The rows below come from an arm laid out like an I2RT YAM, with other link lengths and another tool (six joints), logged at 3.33 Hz.
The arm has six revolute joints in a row. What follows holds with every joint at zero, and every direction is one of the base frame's.
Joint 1 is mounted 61.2 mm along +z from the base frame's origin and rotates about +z.
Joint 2 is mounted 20.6 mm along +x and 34.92 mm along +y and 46.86 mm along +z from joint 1 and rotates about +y.
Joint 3 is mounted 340.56 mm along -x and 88.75 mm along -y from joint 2 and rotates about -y.
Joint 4 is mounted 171.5 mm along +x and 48.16 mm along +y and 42 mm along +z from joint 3 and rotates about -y.
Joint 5 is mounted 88.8 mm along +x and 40.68 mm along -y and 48.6 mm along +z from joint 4 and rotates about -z.
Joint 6 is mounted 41.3 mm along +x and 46.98 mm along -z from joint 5 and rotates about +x.
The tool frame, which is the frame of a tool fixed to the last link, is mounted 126 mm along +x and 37 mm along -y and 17 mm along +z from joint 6; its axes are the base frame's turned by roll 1.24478, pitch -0.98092 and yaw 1.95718 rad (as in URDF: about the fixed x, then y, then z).
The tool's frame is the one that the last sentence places.
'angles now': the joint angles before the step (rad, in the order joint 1, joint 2, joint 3, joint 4, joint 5, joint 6). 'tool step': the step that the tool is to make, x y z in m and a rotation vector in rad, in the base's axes. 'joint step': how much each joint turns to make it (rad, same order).
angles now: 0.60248, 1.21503, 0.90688, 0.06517, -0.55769, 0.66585
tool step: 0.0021, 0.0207, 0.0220, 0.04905, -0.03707, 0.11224
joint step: -0.01217, 0.05491, 0.06141, 0.04649, -0.12573, -0.00911
